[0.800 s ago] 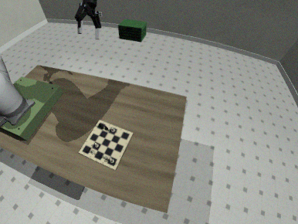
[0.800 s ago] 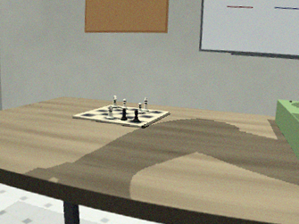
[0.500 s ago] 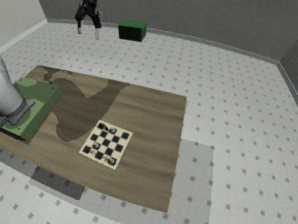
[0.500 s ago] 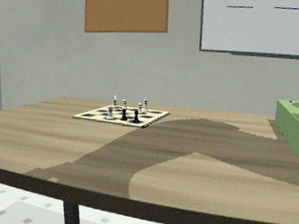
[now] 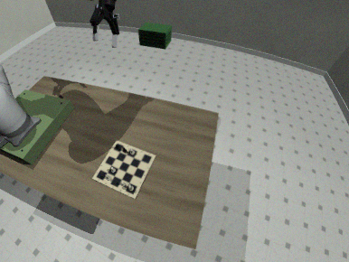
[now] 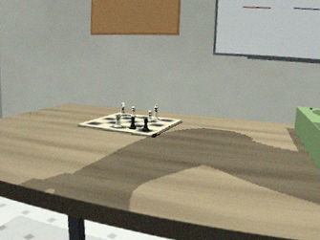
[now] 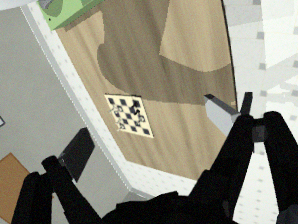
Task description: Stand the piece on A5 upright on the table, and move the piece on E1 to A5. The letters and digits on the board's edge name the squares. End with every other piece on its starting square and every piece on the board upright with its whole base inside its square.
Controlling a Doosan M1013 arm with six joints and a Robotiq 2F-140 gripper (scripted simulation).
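My hand is 430 mm to the left of the small chessboard, 330 mm above it and 270 mm short of it.
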